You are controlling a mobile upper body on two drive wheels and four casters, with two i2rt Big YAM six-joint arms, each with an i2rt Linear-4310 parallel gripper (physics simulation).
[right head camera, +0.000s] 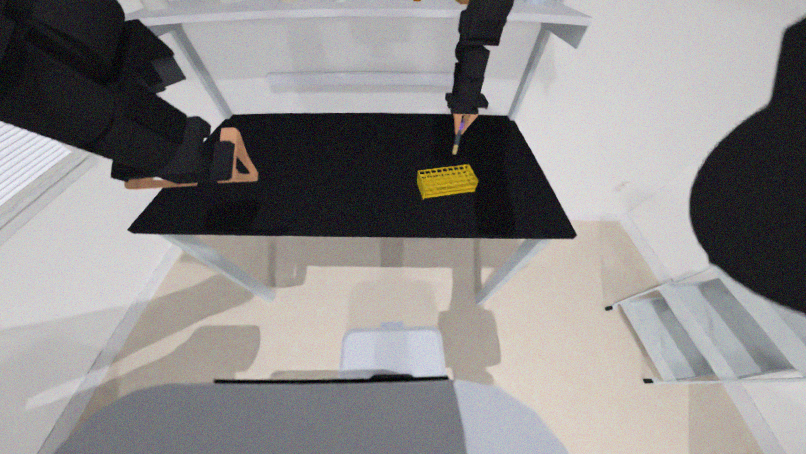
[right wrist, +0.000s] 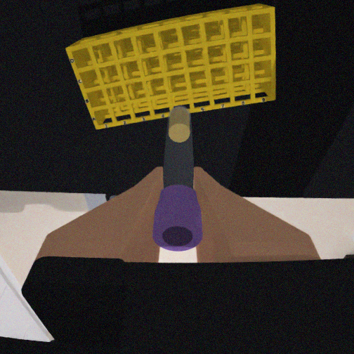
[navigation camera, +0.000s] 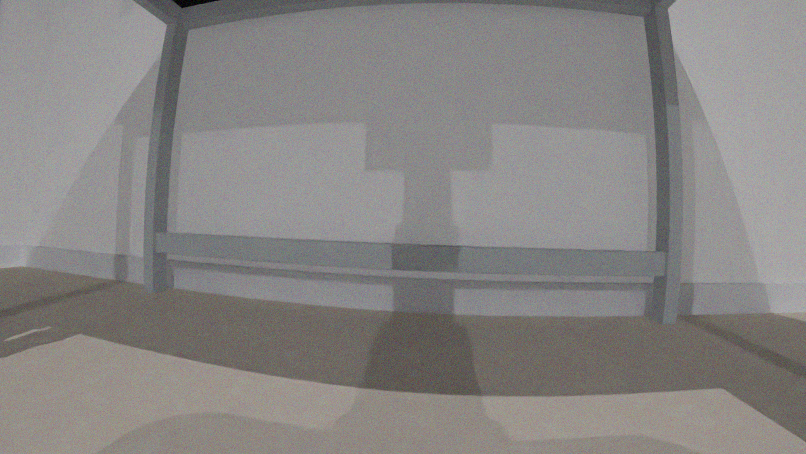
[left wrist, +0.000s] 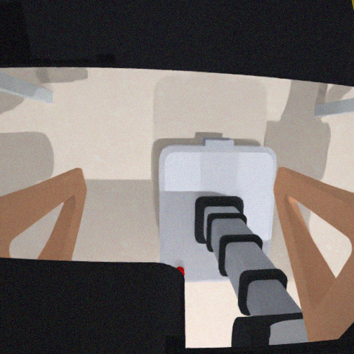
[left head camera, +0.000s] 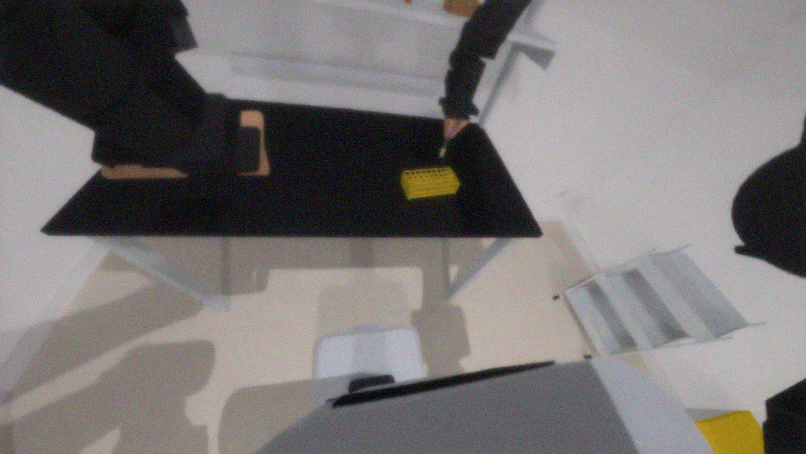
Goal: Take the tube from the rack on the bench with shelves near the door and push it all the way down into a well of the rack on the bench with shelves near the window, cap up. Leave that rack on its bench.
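Places are measured from the left arm's base along level axes (x up, y ahead, z left), in metres.
Where they show: left gripper, fingertip midpoint: (right head camera: 226,179) (left head camera: 227,170); right gripper, fingertip midpoint: (right head camera: 458,133) (left head camera: 447,137).
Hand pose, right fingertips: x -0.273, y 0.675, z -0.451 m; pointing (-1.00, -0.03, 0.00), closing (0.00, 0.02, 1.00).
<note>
After its pixels a point has its place.
A yellow rack (left head camera: 431,184) {x -0.481, y 0.686, z -0.459 m} (right head camera: 448,183) {x -0.439, y 0.640, z -0.444 m} (right wrist: 175,67) with rows of square wells stands on the black bench top (left head camera: 327,208) {x -0.496, y 0.579, z -0.081 m} (right head camera: 349,208) {x -0.496, y 0.583, z -0.101 m}. My right gripper (left head camera: 454,125) {x -0.273, y 0.675, z -0.451 m} (right head camera: 464,121) {x -0.273, y 0.675, z -0.451 m} (right wrist: 178,177) is shut on the tube, with the purple cap towards the wrist. The tube (left head camera: 444,147) {x -0.305, y 0.670, z -0.449 m} (right head camera: 456,140) {x -0.293, y 0.671, z -0.448 m} (right wrist: 178,165) slants, its yellowish lower end away from the fingers. In the head views that end is above and behind the rack, apart from it. My left gripper (left wrist: 179,178) is wide open and empty, at the left part of the bench in the head views.
A shelf (right head camera: 360,14) {x -0.052, y 0.936, z -0.171 m} with items runs above the back of the bench. A grey step stool (left head camera: 654,298) {x -0.972, y 0.233, z -2.019 m} (right head camera: 705,327) {x -1.012, y 0.207, z -1.810 m} stands at the right on the floor. The robot's pale base (left head camera: 369,352) {x -1.150, y 0.209, z -0.222 m} (right head camera: 392,349) {x -1.150, y 0.212, z -0.228 m} (left wrist: 217,170) is in front of the bench. Bench legs (navigation camera: 162,157) {x -1.007, y 1.201, z 0.570 m} (navigation camera: 665,169) {x -1.023, y 1.144, z -0.813 m} show in the navigation view.
</note>
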